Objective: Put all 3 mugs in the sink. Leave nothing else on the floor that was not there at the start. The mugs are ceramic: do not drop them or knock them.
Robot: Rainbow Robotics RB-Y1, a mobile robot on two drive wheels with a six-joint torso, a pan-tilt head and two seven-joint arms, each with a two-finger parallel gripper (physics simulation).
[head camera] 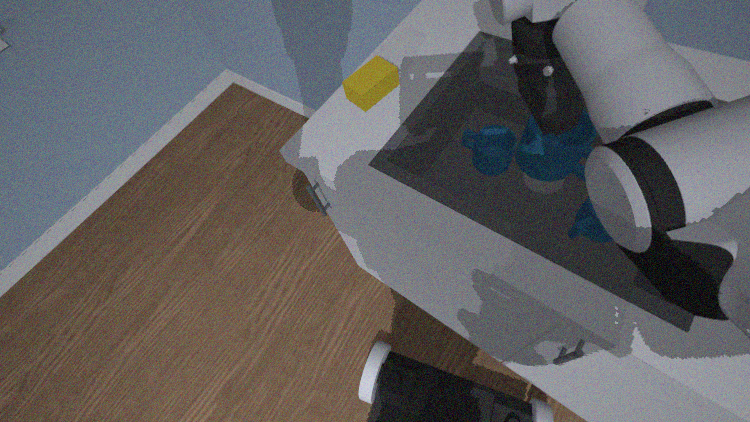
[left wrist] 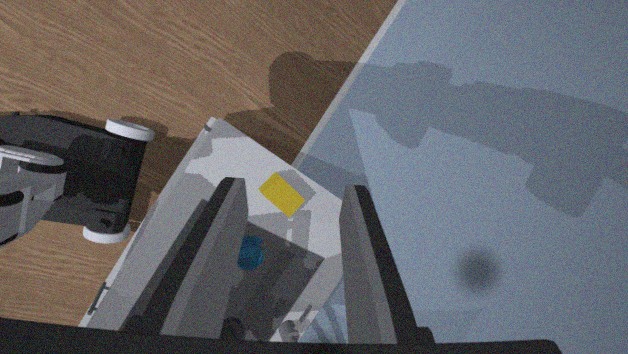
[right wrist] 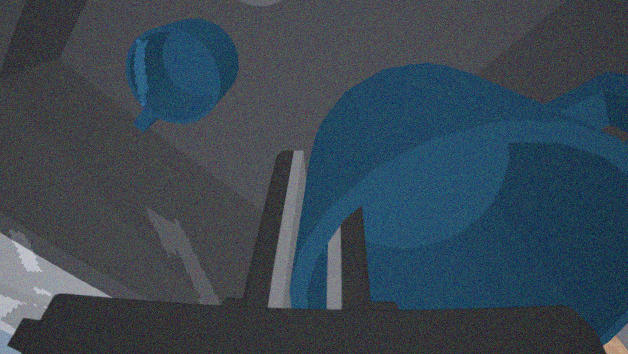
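Where they show: left gripper, fingertip midpoint: (left wrist: 294, 199); right gripper, fingertip midpoint: (head camera: 546, 127) (right wrist: 317, 170); robot's base at its link origin: (head camera: 449, 401).
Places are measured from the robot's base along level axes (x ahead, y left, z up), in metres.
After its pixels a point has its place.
Observation:
A blue mug (head camera: 493, 152) @[x 0.550, y 0.051, z 0.719 m] (left wrist: 250, 254) @[x 0.552, y 0.026, z 0.719 m] stands in the dark sink (head camera: 445, 186) (left wrist: 280, 285) @[x 0.649, y -0.019, z 0.831 m] (right wrist: 165, 175) @[x 0.514, y 0.178, z 0.768 m]. Another blue mug (head camera: 588, 224) @[x 0.376, y -0.157, z 0.777 m] is in the sink, partly hidden by the right arm in the head view. A mug (right wrist: 185, 70) @[x 0.540, y 0.068, z 0.719 m] also shows on the sink floor in the right wrist view; I cannot tell which. My right gripper (right wrist: 317, 170) @[x 0.418, y -0.026, z 0.978 m] is shut on the rim of a third blue mug (head camera: 555, 154) @[x 0.334, y -0.039, z 1.019 m] (right wrist: 425, 110) @[x 0.413, y -0.067, z 1.011 m], held within the sink's outline; its gap to the bottom is unclear. My left gripper (left wrist: 294, 199) @[x 0.300, y 0.436, z 1.427 m] is open and empty, high above the counter.
A yellow block (head camera: 369, 83) @[x 0.481, y 0.312, z 0.956 m] (left wrist: 282, 195) @[x 0.497, y 0.324, z 0.956 m] lies on the white counter (head camera: 327, 125) @[x 0.394, y 0.383, z 0.911 m] (left wrist: 232, 152) @[x 0.357, y 0.389, z 0.911 m] beside the sink. A faucet (left wrist: 290, 327) @[x 0.671, y -0.093, z 0.943 m] stands at the sink's edge. Cabinet handles (head camera: 318, 198) (head camera: 569, 352) stick out in front. The robot's base (head camera: 445, 388) @[x 0.027, y 0.024, z 0.192 m] (left wrist: 105, 175) @[x -0.038, y 0.045, z 0.192 m] is on the wooden floor.

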